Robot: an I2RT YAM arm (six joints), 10 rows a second.
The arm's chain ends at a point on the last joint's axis. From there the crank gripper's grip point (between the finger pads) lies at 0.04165 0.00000 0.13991 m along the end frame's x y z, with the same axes.
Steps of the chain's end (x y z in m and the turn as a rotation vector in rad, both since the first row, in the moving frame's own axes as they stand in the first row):
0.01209 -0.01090 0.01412 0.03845 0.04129 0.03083
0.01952 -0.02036 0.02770 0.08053 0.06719 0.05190
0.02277 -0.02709 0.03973 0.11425 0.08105 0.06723
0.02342 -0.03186 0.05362 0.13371 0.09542 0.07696
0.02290 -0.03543 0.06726 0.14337 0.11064 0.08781
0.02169 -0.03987 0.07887 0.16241 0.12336 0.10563
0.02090 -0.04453 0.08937 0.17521 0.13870 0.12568
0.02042 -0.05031 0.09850 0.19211 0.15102 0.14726
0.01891 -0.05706 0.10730 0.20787 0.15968 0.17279
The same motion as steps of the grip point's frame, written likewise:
0.01789 -0.01487 0.01220 0.03845 0.04129 0.03083
0.02904 -0.02909 0.02423 0.08053 0.06719 0.05190
0.03437 -0.03965 0.03516 0.11425 0.08105 0.06723
0.03710 -0.04650 0.04800 0.13371 0.09542 0.07696
0.03874 -0.05071 0.06066 0.14337 0.11064 0.08781
0.03945 -0.05671 0.07124 0.16241 0.12336 0.10563
0.04090 -0.06188 0.08064 0.17521 0.13870 0.12568
0.04231 -0.06863 0.08873 0.19211 0.15102 0.14726
0.04223 -0.07599 0.09673 0.20787 0.15968 0.17279

